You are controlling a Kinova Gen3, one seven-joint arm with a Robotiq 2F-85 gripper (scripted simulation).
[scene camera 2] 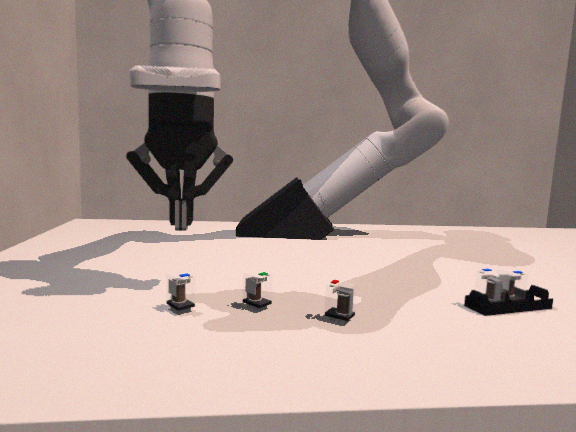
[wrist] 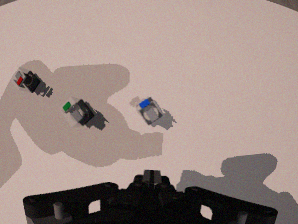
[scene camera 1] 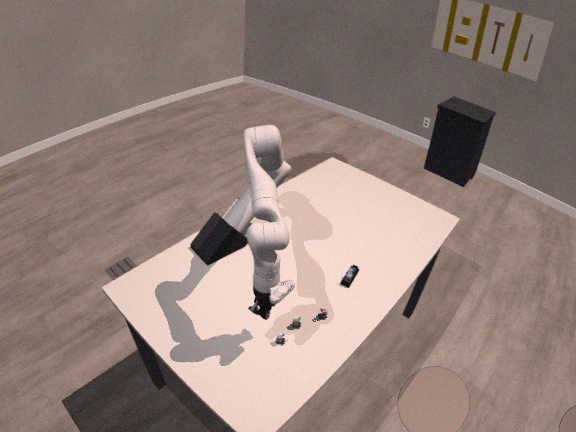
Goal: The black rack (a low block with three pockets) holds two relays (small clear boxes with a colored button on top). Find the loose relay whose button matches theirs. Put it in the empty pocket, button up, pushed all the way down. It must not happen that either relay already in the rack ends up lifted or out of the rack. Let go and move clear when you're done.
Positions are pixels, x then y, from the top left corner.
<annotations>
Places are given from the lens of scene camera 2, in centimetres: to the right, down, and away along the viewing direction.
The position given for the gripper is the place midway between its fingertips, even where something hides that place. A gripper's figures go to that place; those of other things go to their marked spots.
gripper (scene camera 2: 181, 229): -13, 2, 54
black rack (scene camera 2: 475, 300): 23, 10, 53
</annotations>
